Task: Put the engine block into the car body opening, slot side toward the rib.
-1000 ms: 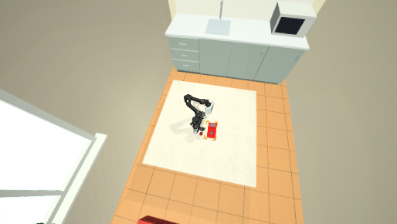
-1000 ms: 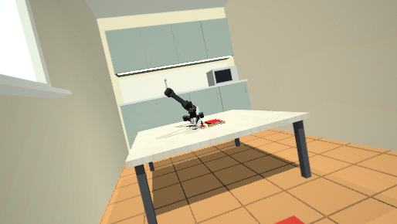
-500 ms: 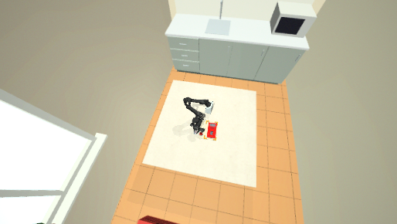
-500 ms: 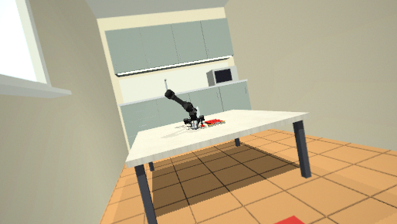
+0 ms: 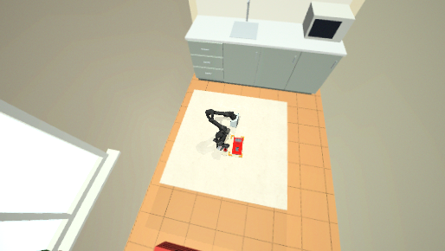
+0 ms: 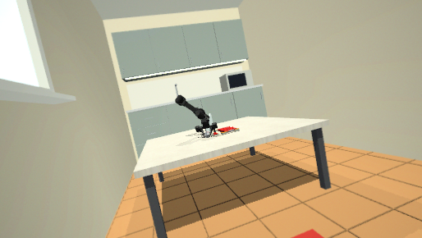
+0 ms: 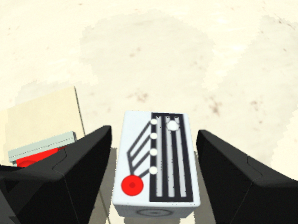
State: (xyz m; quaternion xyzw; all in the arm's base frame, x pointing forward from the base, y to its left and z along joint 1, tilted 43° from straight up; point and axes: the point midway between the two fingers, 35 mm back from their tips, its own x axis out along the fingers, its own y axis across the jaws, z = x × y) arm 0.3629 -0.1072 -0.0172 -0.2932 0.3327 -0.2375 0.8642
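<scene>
Now: gripper tip 2 cm past the engine block.
</scene>
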